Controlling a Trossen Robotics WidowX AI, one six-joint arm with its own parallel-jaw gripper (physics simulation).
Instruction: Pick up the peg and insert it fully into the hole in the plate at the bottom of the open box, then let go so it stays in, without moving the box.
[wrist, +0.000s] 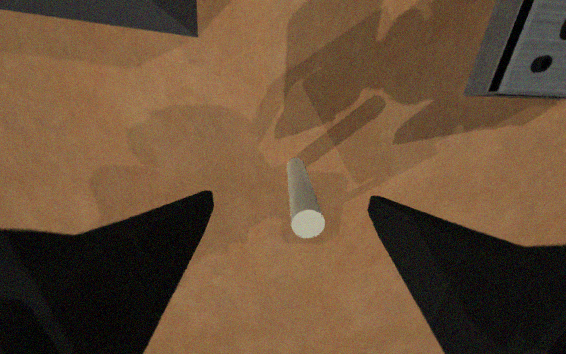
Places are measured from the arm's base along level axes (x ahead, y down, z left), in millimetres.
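Pixels of known places: gripper, fingertip midpoint: (291, 200).
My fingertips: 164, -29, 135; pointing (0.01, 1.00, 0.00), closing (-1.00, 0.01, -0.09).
For each thing: its top centre in the pictures, then the offset to it from my fingertips, as dx, dy, dz. "spot": a spot on its surface instead. Level surfaces: height alone.
- pale grey round peg at its top centre: (308, 224) -5, -29, -5
- dark grey box at a spot on its surface: (150, 17) spot: +85, +26, -83
- brown tabletop at its surface level: dy +51
A pale grey round peg (304, 200) stands upright on the tabletop, near the middle of the wrist view, its light top end facing the camera. My gripper (291, 200) is open, with one black finger left and one right of the peg in the view; neither finger touches it. The peg appears slightly right of midway between the fingertips. A dark grey box (150, 17) shows in part at the top left; its inside floor, the plate and the hole do not show clearly.
A grey metal object (530, 75) with dark round holes and a black slot shows in part at the top right. The brown tabletop (280, 300) carries shadows of the arm, gripper and peg.
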